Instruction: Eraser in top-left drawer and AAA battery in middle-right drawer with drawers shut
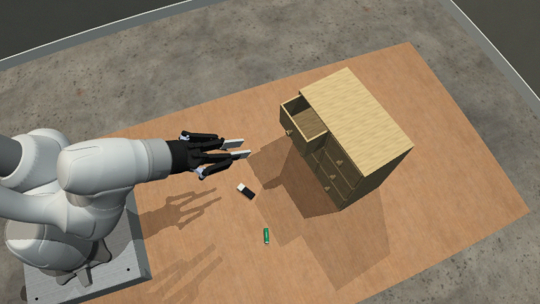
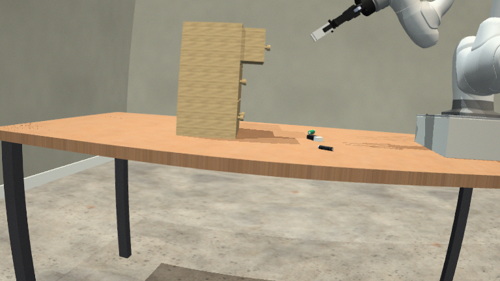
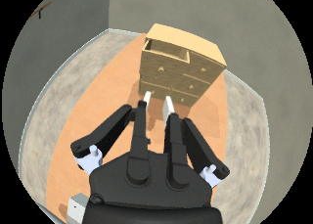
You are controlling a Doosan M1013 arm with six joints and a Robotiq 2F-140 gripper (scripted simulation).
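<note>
Now: the eraser 330 mm below my hand. The rest, counted from my hand: black cylinder (340 mm below, 190 mm to the left); green AAA battery (330 mm below, 170 mm to the right, 10 mm behind).
</note>
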